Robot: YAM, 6 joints.
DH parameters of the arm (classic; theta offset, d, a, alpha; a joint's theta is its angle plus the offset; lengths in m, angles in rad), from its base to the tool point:
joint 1: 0 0.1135 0.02 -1.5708
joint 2: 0 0 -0.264 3.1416
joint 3: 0.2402 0 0.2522 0
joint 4: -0.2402 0 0.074 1.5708
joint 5: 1.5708 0 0 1.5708
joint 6: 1.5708 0.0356 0 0
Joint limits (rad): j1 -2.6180..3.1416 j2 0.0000..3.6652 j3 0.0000..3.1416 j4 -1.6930..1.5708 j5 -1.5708..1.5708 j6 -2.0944..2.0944
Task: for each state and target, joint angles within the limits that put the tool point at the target. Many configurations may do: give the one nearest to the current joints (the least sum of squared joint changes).
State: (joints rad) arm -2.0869 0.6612 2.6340 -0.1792 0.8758 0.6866
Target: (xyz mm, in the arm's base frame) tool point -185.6 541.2 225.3
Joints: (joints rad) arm -1.2925 0.1119 2.8860 -0.2002 0.9900 0.6866
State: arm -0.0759 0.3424 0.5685 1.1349 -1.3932 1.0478
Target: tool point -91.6 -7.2 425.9
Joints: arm 0.4642 0.1752 0.7614 1.1805 -1.3305 1.0478
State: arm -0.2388 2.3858 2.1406 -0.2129 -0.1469 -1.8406
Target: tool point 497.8 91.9 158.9
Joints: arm 0.1698 2.2989 1.7954 -0.4056 -0.1828 -1.8406
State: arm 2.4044 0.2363 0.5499 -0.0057 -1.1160 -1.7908
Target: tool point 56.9 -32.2 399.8
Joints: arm 3.1212 0.0000 0.8179 -0.0033 -1.0586 -1.7908
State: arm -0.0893 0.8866 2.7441 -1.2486 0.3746 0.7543
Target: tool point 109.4 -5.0 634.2
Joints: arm 0.0564 1.3922 2.6094 -1.1214 0.3189 0.7543
